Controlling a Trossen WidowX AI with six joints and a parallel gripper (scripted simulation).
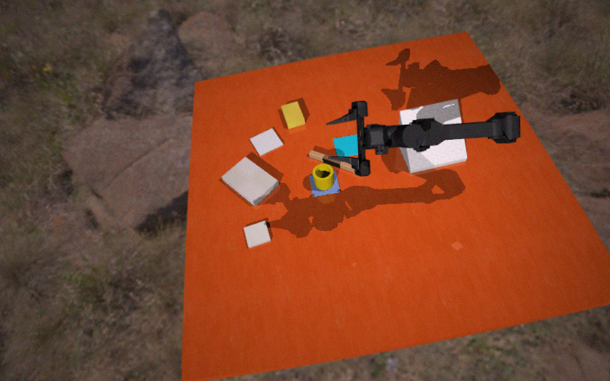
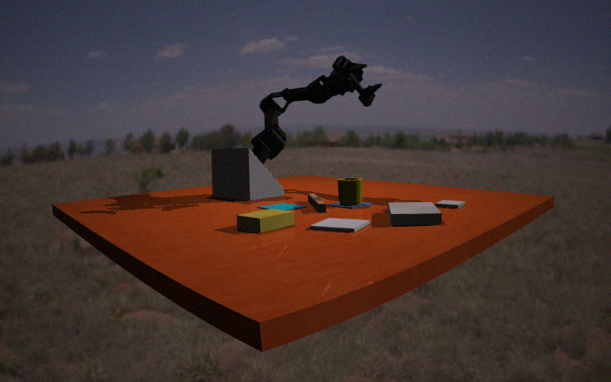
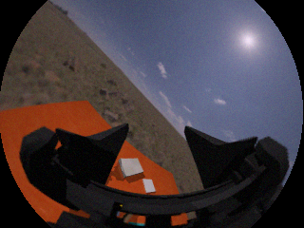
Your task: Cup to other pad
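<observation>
Right now my gripper tip is 2 cm short of the yellow cup, 15 cm to the left of it and 35 cm above it. Round my gripper tip: wooden block: 3 cm behind, 23 cm to the right, 39 cm below.
</observation>
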